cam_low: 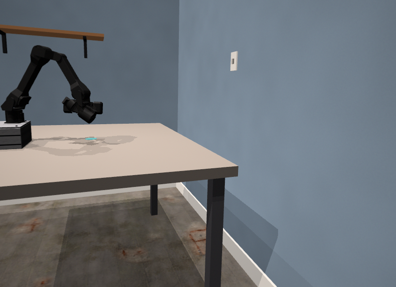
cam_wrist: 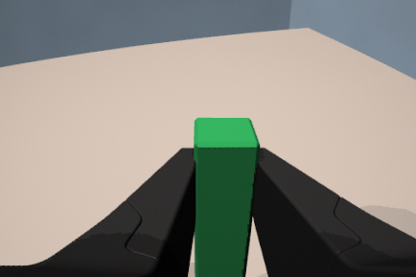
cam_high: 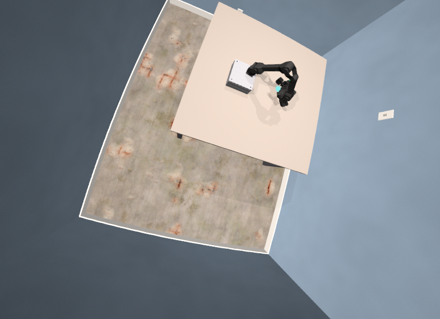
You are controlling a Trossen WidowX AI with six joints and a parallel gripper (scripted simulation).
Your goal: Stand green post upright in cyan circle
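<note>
Right now my hand is 17 cm above the cyan circle, 3 cm to the right of it and 1 cm short of it. From my hand the other things lie so: green post: 3 cm to the left, 2 cm below.
</note>
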